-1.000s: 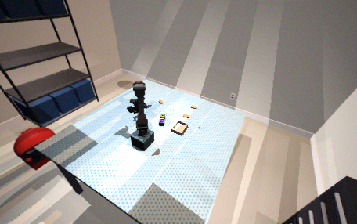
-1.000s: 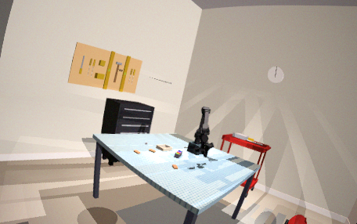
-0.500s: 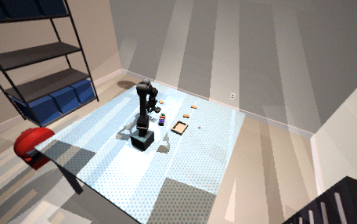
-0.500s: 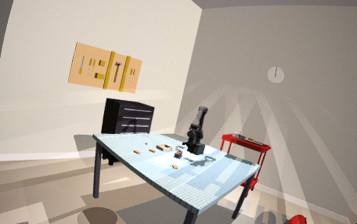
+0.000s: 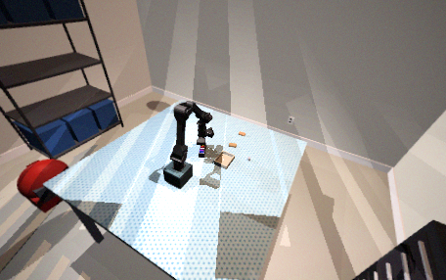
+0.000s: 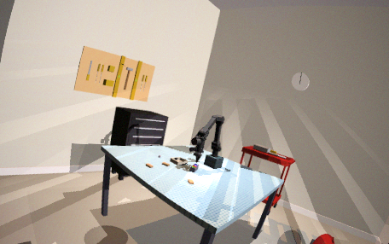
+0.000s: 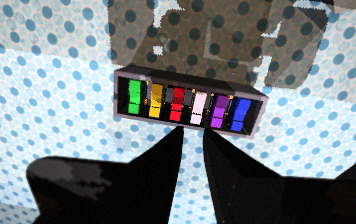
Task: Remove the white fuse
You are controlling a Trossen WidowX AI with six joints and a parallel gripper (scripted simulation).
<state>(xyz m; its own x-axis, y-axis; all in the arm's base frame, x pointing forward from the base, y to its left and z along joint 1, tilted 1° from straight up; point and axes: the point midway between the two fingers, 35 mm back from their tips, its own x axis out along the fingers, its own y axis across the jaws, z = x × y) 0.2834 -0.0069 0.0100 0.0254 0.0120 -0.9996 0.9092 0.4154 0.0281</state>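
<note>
My gripper tip is now 5 cm above the white fuse and 1 cm to the left of it. The rest, counted from my gripper tip: purple fuse: 5 cm below, 2 cm behind, 1 cm to the right; then yellow fuse: 5 cm below, 3 cm ahead, 1 cm to the left; then red fuse: 5 cm below, 1 cm ahead.
</note>
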